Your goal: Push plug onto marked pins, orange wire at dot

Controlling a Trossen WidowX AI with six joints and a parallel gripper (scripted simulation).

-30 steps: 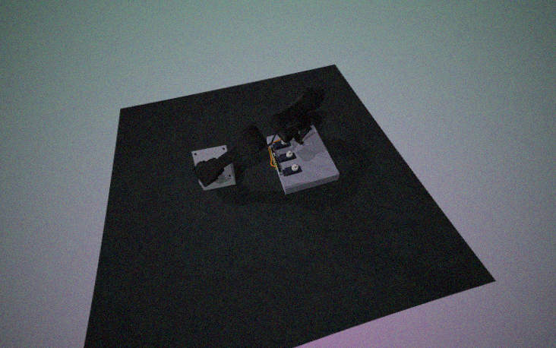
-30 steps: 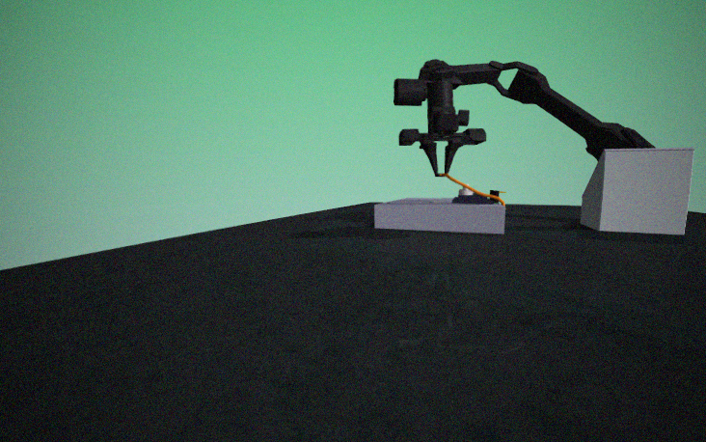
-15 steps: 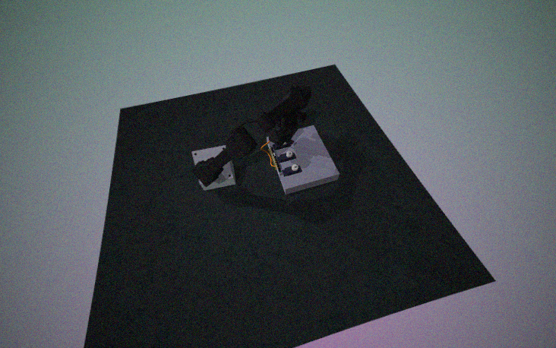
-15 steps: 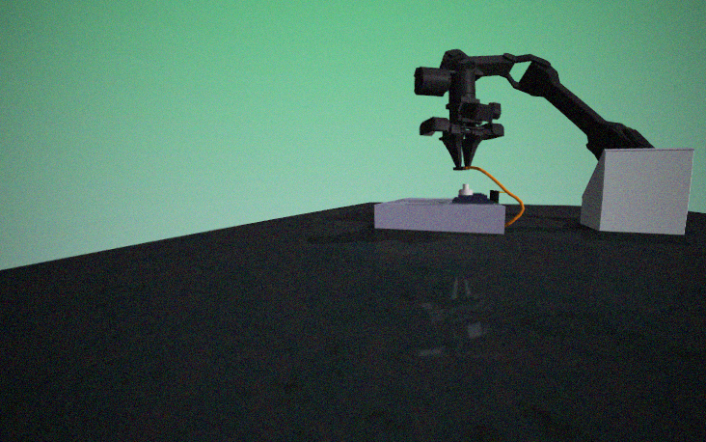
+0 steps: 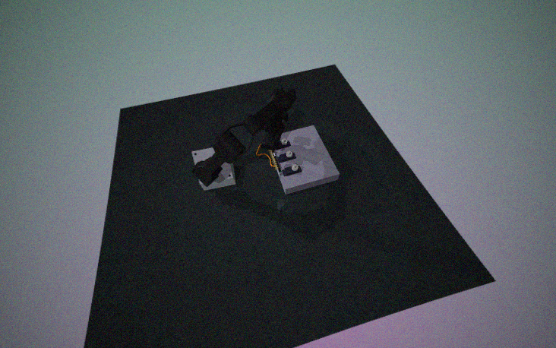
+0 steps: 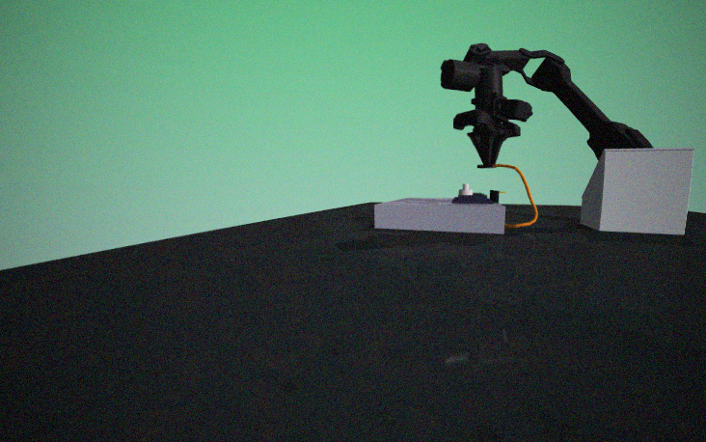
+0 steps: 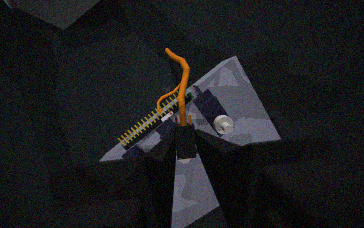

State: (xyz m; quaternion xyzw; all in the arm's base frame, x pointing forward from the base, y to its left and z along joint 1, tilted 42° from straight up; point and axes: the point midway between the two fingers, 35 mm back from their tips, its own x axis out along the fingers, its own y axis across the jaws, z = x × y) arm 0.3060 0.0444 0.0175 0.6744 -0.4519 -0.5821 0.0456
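Right now my gripper tip is 50 mm above the coloured band, 10 mm to the left of it and 10 mm past it. From my gripper tip the other things lie so: servo motor (80 mm below, 40 mm ahead, 30 mm to the right); then green board strip (80 mm below, 30 mm to the right, 10 mm behind); then grey printed holder (140 mm ahead, 100 mm below, 30 mm to the right).
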